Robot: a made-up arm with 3 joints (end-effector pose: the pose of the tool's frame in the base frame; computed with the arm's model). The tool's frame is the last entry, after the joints. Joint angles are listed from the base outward.
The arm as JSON. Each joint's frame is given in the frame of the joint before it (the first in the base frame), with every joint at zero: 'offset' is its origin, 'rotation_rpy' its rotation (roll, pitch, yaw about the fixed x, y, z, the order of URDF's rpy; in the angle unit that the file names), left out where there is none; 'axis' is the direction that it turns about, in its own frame. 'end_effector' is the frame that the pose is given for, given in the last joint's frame.
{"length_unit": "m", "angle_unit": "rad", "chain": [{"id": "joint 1", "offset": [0.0, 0.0, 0.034], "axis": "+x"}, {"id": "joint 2", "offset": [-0.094, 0.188, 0.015], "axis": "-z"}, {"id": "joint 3", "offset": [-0.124, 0.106, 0.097], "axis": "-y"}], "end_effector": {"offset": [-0.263, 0.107, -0.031]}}
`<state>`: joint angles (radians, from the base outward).
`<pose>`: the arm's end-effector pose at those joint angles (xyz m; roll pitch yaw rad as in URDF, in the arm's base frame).
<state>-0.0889 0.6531 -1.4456</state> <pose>-0.1136 0.5021 0.3598 -0.3774 1.3782 -1.0260</pose>
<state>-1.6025 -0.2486 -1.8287</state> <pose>-0.2306 0.3622 -0.3507 -1.8036 -0.0935 -1.8217</pose>
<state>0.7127 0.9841 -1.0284</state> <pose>-0.0751 0.2018 0.6330 1.7773 1.1919 0.6878</pose>
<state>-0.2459 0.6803 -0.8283</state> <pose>-0.2124 0.6104 0.1745 -0.2414 0.6574 -0.8446</pose>
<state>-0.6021 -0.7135 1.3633</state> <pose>-0.3452 0.1220 -0.2339 -0.6773 -0.8185 1.3408</pose>
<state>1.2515 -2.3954 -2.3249</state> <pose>-0.2632 -0.2914 0.1876 -1.2203 0.7343 0.8268</pose>
